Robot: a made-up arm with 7 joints.
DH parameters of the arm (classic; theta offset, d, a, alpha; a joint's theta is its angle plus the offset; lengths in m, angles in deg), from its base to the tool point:
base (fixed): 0 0.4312 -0.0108 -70
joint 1: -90 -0.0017 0.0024 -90
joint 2: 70 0.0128 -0.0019 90
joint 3: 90 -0.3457 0.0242 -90
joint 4: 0 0.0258 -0.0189 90
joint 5: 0 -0.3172 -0.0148 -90
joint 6: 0 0.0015 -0.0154 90
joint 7: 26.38 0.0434 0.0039 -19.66
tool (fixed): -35.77 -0.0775 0 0
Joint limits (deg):
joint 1: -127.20..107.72
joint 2: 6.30..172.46
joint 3: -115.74..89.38
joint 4: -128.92..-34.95
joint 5: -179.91..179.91
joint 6: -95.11..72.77
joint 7: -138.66..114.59
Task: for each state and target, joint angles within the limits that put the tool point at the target. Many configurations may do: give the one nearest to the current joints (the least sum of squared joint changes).
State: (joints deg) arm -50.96 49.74 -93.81 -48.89 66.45 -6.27 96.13
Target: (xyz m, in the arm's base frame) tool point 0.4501 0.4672 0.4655
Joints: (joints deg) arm -66.94 85.48 -84.87 -47.02 65.96 -8.36 95.31
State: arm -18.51 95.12 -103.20 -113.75 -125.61 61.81 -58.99
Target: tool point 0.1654 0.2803 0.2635
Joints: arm -24.69 109.66 -97.64 -117.40 -126.27 63.69 -60.31
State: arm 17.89 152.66 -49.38 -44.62 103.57 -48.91 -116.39
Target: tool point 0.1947 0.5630 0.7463
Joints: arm 16.63 143.26 -56.44 -43.82 103.34 -47.71 -116.70
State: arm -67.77 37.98 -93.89 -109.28 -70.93 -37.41 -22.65
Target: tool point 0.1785 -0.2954 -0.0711
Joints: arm -29.53 6.30 -100.62 -69.57 -71.36 -31.95 -41.24
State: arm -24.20 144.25 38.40 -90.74 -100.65 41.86 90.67
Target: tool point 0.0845 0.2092 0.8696
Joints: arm -25.74 104.01 44.92 -93.76 -100.99 44.53 92.65
